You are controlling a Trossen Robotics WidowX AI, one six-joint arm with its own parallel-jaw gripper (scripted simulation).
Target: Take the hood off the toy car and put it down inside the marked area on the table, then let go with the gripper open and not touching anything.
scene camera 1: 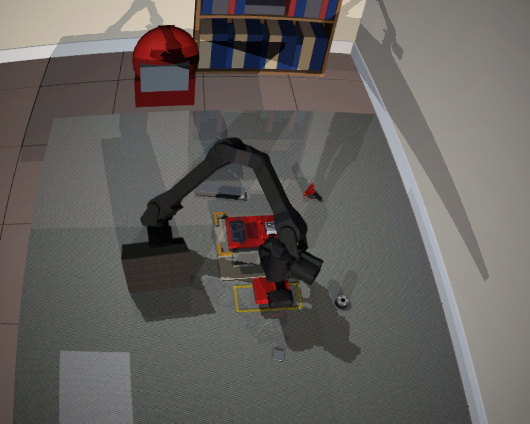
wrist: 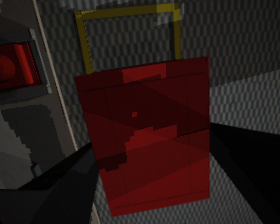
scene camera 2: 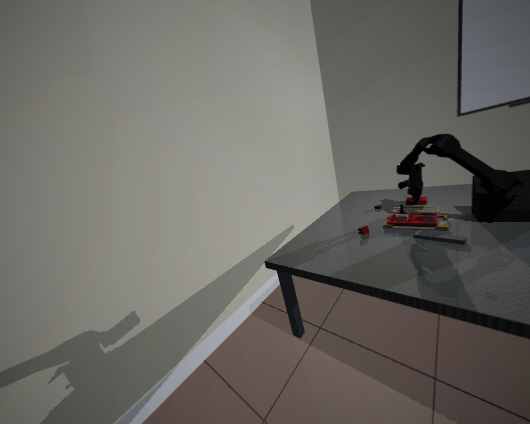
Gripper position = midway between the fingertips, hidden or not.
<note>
My gripper (scene camera 1: 271, 290) holds a hood (wrist: 148, 124). Further things: a toy car (scene camera 1: 243, 233).
My gripper also shows in the wrist view (wrist: 150, 137). The wrist view misses the toy car: it is out of frame.
</note>
